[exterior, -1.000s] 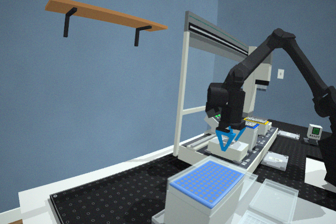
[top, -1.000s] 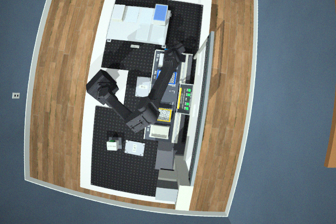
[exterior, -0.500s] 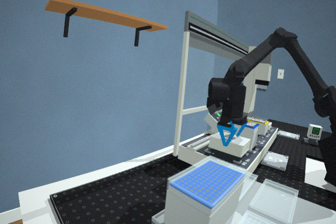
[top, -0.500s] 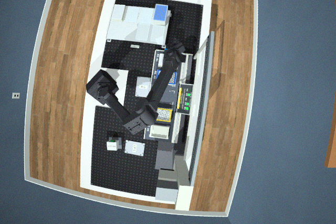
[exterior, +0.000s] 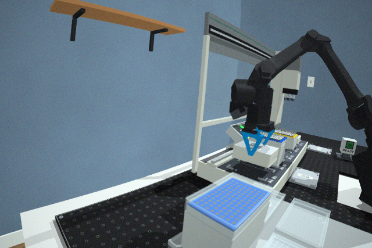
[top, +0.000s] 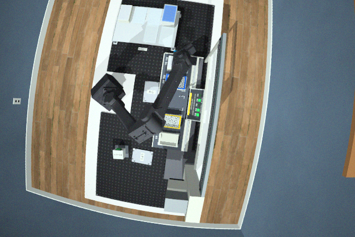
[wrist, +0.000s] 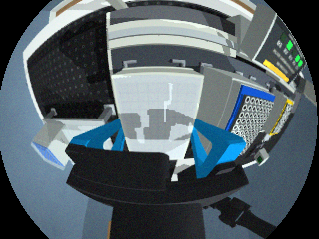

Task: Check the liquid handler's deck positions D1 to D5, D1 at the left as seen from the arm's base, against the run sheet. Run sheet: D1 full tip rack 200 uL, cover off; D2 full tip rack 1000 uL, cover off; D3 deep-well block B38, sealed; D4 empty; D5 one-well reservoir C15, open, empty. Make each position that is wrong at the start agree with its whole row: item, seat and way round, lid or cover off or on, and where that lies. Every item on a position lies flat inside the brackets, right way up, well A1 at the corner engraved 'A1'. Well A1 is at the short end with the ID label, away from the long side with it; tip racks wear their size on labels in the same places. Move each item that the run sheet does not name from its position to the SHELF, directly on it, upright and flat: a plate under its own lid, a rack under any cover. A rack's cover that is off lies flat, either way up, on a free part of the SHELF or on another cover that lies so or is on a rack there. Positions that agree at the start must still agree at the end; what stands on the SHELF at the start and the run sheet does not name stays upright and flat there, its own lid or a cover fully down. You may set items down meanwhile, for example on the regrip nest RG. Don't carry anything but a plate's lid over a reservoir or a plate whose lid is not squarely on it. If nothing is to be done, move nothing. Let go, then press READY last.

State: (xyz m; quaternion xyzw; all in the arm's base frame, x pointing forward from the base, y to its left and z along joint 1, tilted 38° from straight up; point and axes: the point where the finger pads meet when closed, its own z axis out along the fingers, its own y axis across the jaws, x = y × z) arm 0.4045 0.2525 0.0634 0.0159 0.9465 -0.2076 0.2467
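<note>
The blue-rimmed tip rack is 20 mm behind my hand and 120 mm to the right of it. From my hand the other things lie so: regrip nest (180 mm behind, 170 mm to the right, 120 mm below); then frame post (200 mm ahead, 40 mm to the left, 110 mm above); then white deep-well block (10 mm below).
</note>
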